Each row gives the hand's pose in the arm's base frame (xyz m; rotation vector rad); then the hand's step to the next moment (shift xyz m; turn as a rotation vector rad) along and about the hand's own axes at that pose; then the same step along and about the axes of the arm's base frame.
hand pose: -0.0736 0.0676 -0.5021 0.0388 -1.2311 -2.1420
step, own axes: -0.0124 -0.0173 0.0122 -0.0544 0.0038 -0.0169
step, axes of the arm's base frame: -0.0034 0.0220 -0.0102 0.0502 0.0159 -0.0220
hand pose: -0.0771 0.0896 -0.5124 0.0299 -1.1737 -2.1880
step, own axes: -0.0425 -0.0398 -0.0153 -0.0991 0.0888 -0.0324
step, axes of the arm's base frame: 0.0173 0.0276 -0.0506 0.1353 -0.0042 0.0207
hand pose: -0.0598 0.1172 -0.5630 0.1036 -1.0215 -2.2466
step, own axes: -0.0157 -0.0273 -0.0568 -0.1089 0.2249 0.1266
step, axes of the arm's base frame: 0.0161 -0.0142 -0.0613 0.1640 0.0391 0.2237
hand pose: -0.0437 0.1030 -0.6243 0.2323 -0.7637 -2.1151
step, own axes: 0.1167 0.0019 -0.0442 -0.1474 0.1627 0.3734
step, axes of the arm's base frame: -0.0525 -0.1111 -0.0220 0.0434 0.2051 0.3790
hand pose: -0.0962 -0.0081 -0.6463 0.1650 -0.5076 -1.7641
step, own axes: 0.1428 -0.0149 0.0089 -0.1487 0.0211 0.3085
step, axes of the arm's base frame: -0.0535 -0.1313 0.0240 -0.0581 0.2147 0.2613
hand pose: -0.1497 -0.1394 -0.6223 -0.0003 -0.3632 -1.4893
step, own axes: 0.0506 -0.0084 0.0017 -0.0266 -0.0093 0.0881
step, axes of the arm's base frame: -0.0066 -0.0495 0.0117 -0.0309 0.0445 0.0750
